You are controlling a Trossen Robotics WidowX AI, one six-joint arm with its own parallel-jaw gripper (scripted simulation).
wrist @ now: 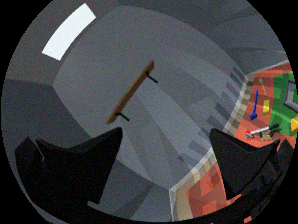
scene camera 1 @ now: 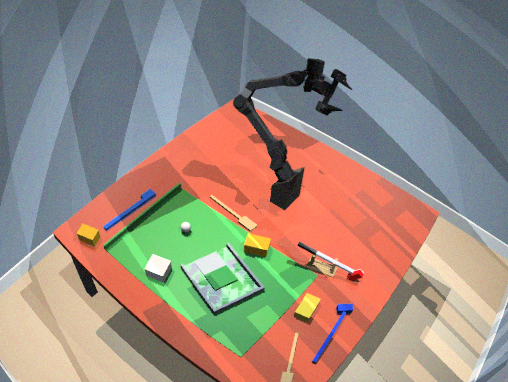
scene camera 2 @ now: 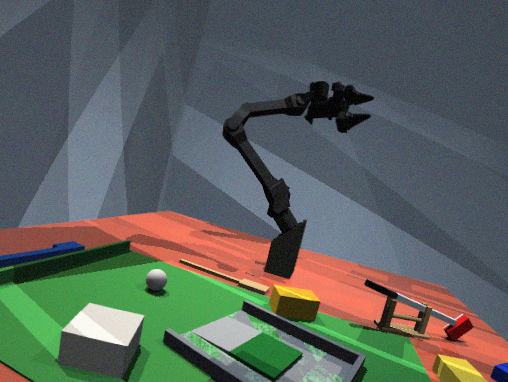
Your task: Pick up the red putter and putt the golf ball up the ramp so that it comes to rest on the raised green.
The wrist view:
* my gripper
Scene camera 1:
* my gripper
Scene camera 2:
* my gripper
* wooden stand
